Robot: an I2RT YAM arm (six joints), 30 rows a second.
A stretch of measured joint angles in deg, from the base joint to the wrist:
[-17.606, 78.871, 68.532, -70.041, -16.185, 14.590]
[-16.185, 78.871, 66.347, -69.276, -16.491, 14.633]
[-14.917, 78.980, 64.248, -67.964, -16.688, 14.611]
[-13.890, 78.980, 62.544, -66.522, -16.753, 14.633]
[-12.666, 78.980, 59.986, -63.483, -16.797, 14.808]
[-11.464, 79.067, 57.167, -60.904, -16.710, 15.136]
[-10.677, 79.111, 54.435, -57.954, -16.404, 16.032]
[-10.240, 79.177, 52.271, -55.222, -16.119, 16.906]
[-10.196, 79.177, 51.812, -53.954, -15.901, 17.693]
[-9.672, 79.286, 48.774, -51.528, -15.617, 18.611]
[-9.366, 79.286, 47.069, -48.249, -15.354, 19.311]
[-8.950, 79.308, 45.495, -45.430, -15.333, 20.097]
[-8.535, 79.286, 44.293, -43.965, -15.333, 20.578]
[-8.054, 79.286, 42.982, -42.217, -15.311, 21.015]
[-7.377, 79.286, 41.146, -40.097, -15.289, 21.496]
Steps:
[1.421, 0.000, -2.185, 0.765, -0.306, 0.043]
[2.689, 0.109, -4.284, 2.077, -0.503, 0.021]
[3.716, 0.109, -5.988, 3.519, -0.568, 0.043]
[4.940, 0.109, -8.546, 6.558, -0.612, 0.218]
[6.142, 0.196, -11.365, 9.137, -0.525, 0.546]
[6.929, 0.240, -14.097, 12.087, -0.219, 1.442]
[7.366, 0.306, -16.261, 14.819, 0.066, 2.316]
[7.410, 0.306, -16.720, 16.087, 0.284, 3.103]
[7.934, 0.415, -19.758, 18.513, 0.568, 4.021]
[8.240, 0.415, -21.463, 21.792, 0.831, 4.721]
[8.656, 0.437, -23.037, 24.611, 0.852, 5.507]
[9.071, 0.415, -24.239, 26.076, 0.852, 5.988]
[9.552, 0.415, -25.550, 27.824, 0.874, 6.425]
[10.229, 0.415, -27.386, 29.944, 0.896, 6.906]

